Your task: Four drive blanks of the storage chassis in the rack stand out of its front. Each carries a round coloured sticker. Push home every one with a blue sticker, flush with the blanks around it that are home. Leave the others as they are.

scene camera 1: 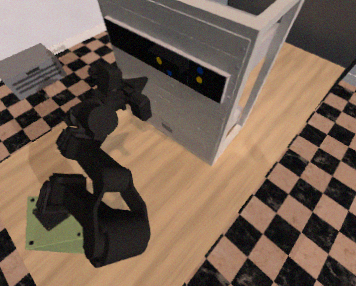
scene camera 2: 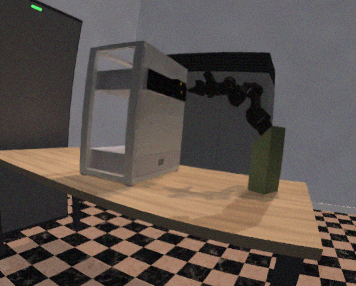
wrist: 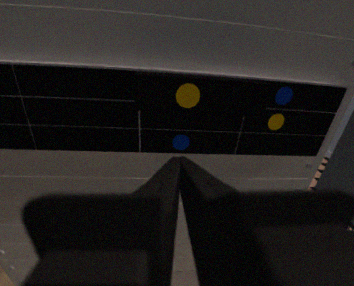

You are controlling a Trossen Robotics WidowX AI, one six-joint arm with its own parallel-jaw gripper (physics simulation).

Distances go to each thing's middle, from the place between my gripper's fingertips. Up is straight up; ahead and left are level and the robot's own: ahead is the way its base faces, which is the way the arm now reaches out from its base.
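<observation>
What I see is the grey rack (scene camera 1: 197,66), which is 130 mm below my hand, 10 mm to the right of it and 230 mm ahead of it.
</observation>
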